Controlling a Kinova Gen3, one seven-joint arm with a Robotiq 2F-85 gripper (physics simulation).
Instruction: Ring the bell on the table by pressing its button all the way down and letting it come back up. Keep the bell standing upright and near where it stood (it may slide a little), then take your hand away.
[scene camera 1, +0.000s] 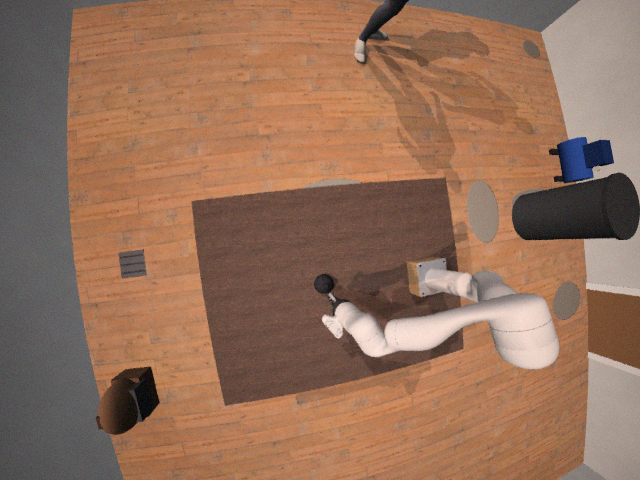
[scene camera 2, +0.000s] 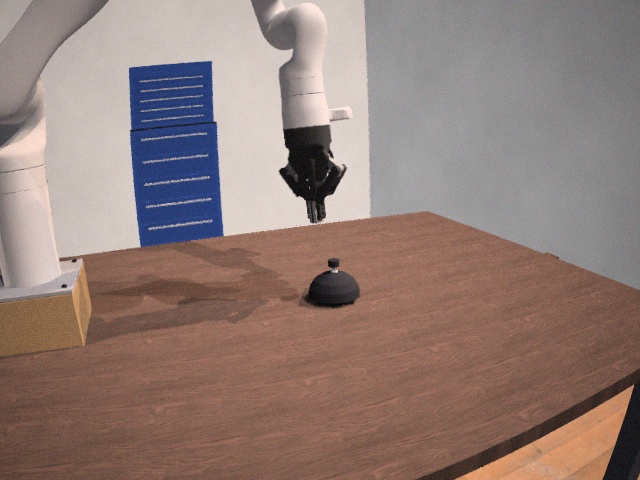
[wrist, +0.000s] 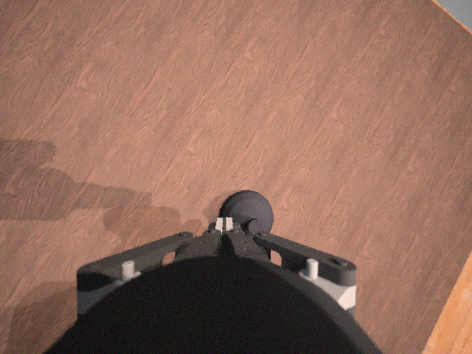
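Pixels of known places: gripper, fingertip midpoint: (scene camera 1: 332, 299) (scene camera 2: 317, 222) (wrist: 224, 227); arm's base, link origin: (scene camera 1: 433, 278) (scene camera 2: 34, 277).
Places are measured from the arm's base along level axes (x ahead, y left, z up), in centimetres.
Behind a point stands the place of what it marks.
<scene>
A dark, dome-shaped bell (scene camera 1: 324, 283) {x 48.6, y -7.5, z -4.4 cm} (scene camera 2: 333, 289) {x 46.8, y -9.8, z -6.1 cm} (wrist: 250, 206) {x 50.3, y -5.5, z -4.9 cm} stands upright on the brown wooden table (scene camera 1: 258, 232) {x 72.1, y -33.3, z -9.0 cm} (scene camera 2: 310, 392) {x 33.9, y -31.0, z -9.0 cm} (wrist: 150, 100) {x 57.2, y 14.8, z -9.0 cm}. Its small round button (scene camera 2: 333, 262) {x 48.0, y -7.4, z -2.6 cm} is up, with a bit of light stem showing under it; in the wrist view the fingers partly hide the bell. My gripper (scene camera 1: 330, 296) {x 47.8, y -2.1, z 2.9 cm} (scene camera 2: 316, 221) {x 47.8, y -2.1, z 2.9 cm} (wrist: 224, 227) {x 47.8, y -2.1, z 2.9 cm} is shut, empty and points down. It hangs above the bell's height, apart from it, and in the second scene view its tips are a little left of the button. In the wrist view the fingertips overlap the bell's lower left edge.
The arm's base stands on a wooden block (scene camera 1: 413, 279) {x 7.6, y -0.5, z -4.5 cm} (scene camera 2: 41, 322) {x 1.5, y -8.3, z -4.4 cm} on the table. A blue cabinet (scene camera 2: 175, 180) is by the wall behind. On the floor are a black cylinder (scene camera 1: 563, 214) and a brown and black object (scene camera 1: 118, 410). A person's legs (scene camera 1: 379, 23) show beyond the table.
</scene>
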